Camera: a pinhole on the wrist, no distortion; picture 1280 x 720 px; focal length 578.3 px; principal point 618.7 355.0 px. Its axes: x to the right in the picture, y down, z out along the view. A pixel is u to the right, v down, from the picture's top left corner.
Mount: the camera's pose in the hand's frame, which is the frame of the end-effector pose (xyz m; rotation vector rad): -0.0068 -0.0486 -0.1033 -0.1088 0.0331 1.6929
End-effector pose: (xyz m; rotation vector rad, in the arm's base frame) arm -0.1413 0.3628 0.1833 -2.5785 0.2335 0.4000
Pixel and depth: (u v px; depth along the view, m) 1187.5 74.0 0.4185
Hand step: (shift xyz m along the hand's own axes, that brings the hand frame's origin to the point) 0.1229 0.4195 0.2840
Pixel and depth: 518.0 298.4 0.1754
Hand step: 0.0047 -0.0616 0.0747
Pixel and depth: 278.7 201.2 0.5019
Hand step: 0.1348 -0.2806 0.4286
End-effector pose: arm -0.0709 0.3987 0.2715 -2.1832 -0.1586 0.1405
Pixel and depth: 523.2 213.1 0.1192
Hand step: 0.0183 -0.0542 0.0183
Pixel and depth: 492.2 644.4 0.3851
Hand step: -0.2079 -0.1230 0.2795
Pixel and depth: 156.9 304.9 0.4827
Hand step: 0.0559 -0.3831 0.4139
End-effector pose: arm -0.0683 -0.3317 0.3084 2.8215 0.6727 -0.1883
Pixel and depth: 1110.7 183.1 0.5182
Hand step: 0.0653 0.4508 0.3784
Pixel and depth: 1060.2 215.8 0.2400
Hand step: 0.0157 0.1603 0.1212
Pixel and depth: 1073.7 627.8 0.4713
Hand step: -0.2969 0.3304 0.3225
